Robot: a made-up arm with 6 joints. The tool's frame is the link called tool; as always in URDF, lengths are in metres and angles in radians.
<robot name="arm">
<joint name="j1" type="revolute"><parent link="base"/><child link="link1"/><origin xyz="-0.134 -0.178 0.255" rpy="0 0 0"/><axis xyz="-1 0 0"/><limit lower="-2.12" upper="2.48" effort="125" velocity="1.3"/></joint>
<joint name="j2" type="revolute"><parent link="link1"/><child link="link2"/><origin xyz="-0.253 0.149 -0.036" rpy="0 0 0"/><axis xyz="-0.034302 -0.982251 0.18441"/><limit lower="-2.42" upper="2.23" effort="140" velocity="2.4"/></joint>
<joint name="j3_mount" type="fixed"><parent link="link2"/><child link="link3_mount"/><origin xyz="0.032 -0.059 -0.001" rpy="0 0 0"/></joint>
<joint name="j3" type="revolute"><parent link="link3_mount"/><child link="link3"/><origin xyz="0.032 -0.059 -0.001" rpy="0 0 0"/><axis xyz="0 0 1"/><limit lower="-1.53" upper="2.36" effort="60" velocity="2.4"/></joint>
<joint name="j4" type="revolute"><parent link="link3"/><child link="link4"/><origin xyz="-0.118 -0.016 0.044" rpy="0 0 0"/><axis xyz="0 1 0"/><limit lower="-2.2" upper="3.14" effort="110" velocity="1.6"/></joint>
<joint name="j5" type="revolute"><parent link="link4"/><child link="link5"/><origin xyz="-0.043 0.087 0.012" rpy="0 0 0"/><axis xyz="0 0 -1"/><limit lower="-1.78" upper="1.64" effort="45" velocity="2"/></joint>
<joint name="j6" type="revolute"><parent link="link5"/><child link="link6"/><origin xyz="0.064 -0.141 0.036" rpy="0 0 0"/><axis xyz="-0.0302 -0.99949 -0.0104"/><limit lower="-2.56" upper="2.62" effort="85" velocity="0.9"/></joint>
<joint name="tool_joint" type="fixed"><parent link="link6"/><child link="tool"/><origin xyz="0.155 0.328 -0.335" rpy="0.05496 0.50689 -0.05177"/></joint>
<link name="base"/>
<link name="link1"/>
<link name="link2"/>
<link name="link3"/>
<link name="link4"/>
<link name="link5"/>
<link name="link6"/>
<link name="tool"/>
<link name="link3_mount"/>
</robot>
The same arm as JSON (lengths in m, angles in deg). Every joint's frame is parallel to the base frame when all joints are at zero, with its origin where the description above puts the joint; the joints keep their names.
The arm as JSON. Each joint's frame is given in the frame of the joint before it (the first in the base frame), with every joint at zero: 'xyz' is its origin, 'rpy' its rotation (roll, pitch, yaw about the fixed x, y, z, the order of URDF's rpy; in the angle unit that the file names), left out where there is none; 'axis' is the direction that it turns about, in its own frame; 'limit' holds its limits. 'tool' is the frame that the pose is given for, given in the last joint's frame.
{"units": {"length": "m", "angle": "deg"}, "joints": [{"name": "j1", "type": "revolute", "origin": {"xyz": [-0.134, -0.178, 0.255]}, "axis": [-1.0, 0.0, 0.0], "limit": {"lower": -121.47, "upper": 142.09}}, {"name": "j2", "type": "revolute", "origin": {"xyz": [-0.253, 0.149, -0.036]}, "axis": [-0.034298, -0.982254, 0.184391], "limit": {"lower": -138.66, "upper": 127.77}}, {"name": "j3", "type": "revolute", "origin": {"xyz": [0.064, -0.118, -0.002]}, "axis": [0.0, 0.0, 1.0], "limit": {"lower": -87.66, "upper": 135.22}}, {"name": "j4", "type": "revolute", "origin": {"xyz": [-0.118, -0.016, 0.044]}, "axis": [0.0, 1.0, 0.0], "limit": {"lower": -126.05, "upper": 179.91}}, {"name": "j5", "type": "revolute", "origin": {"xyz": [-0.043, 0.087, 0.012]}, "axis": [0.0, 0.0, -1.0], "limit": {"lower": -101.99, "upper": 93.97}}, {"name": "j6", "type": "revolute", "origin": {"xyz": [0.064, -0.141, 0.036]}, "axis": [-0.0302, -0.99949, -0.0104], "limit": {"lower": -146.68, "upper": 150.11}}], "tool": {"origin": {"xyz": [0.155, 0.328, -0.335], "rpy": [3.15, 29.04, -2.97]}}}
